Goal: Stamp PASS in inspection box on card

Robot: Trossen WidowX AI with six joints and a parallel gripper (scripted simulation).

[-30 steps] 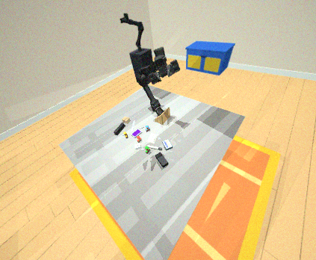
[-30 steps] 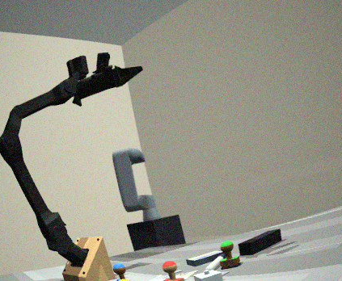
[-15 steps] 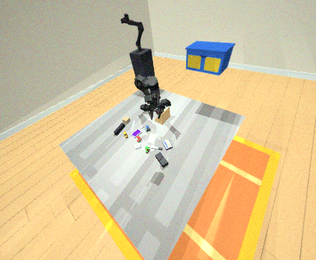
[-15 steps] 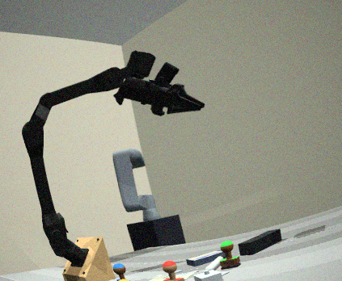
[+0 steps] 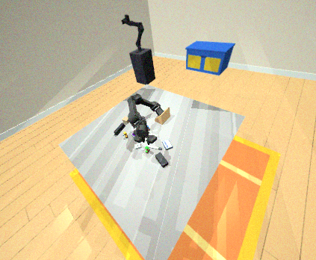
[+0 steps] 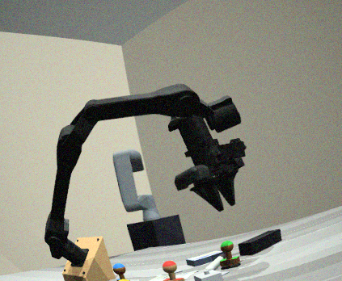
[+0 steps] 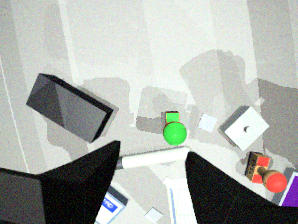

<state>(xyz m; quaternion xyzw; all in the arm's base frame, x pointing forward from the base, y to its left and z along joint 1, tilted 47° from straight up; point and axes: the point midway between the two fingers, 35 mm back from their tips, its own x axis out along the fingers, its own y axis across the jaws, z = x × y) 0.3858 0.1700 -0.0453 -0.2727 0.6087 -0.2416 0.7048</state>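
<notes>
My gripper tip is 10 mm past the green-knobbed PASS stamp, 20 mm to the left of it and 120 mm above it. Round my gripper tip: red-knobbed stamp (50 mm behind, 160 mm to the right, 120 mm below); then white rod (70 mm behind, 20 mm to the left, 130 mm below); then dark block (130 mm to the left, 120 mm below).
</notes>
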